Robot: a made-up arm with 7 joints.
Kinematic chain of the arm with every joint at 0, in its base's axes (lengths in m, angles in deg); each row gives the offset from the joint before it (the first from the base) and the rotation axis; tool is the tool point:
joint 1: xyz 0 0 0.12 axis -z
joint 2: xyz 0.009 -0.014 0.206 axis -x
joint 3: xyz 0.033 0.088 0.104 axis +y
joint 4: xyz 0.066 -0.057 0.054 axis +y
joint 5: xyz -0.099 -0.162 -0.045 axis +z
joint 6: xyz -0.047 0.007 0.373 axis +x
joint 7: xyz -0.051 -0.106 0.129 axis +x
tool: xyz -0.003 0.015 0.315
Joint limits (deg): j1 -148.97..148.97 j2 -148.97..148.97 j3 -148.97..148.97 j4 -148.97..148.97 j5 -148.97..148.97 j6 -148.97..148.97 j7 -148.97..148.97
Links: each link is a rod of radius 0.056 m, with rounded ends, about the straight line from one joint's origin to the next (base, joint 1, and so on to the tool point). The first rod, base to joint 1, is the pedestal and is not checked.
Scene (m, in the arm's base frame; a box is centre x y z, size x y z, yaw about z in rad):
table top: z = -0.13
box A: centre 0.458 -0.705 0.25 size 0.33 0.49 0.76 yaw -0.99
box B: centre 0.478 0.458 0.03 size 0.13 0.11 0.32 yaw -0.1
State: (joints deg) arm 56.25 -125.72 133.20 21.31 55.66 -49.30 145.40
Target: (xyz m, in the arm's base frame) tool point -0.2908 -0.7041 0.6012
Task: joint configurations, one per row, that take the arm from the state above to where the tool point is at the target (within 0.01 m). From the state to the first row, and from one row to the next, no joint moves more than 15 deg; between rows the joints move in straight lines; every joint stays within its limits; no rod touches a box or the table.
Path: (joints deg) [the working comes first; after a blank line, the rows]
Joints at the target: 137.43 -148.97 123.77 16.50 40.37 -91.17 107.06
Straight joint move there: touches box A.

1: 69.77 -130.37 131.32 27.30 57.17 -49.68 138.79
2: 83.30 -135.02 129.43 33.30 58.68 -50.05 132.19
3: 96.82 -139.67 127.55 39.29 60.20 -50.43 125.58
4: 110.34 -144.32 125.66 45.28 61.71 -50.80 118.98
5: 123.87 -148.97 123.78 51.28 63.22 -51.18 112.37
6: 128.39 -148.97 123.78 39.69 55.60 -64.51 110.60
7: 132.91 -148.97 123.77 28.09 47.99 -77.84 108.83
8: 137.43 -148.97 123.77 16.50 40.37 -91.17 107.06

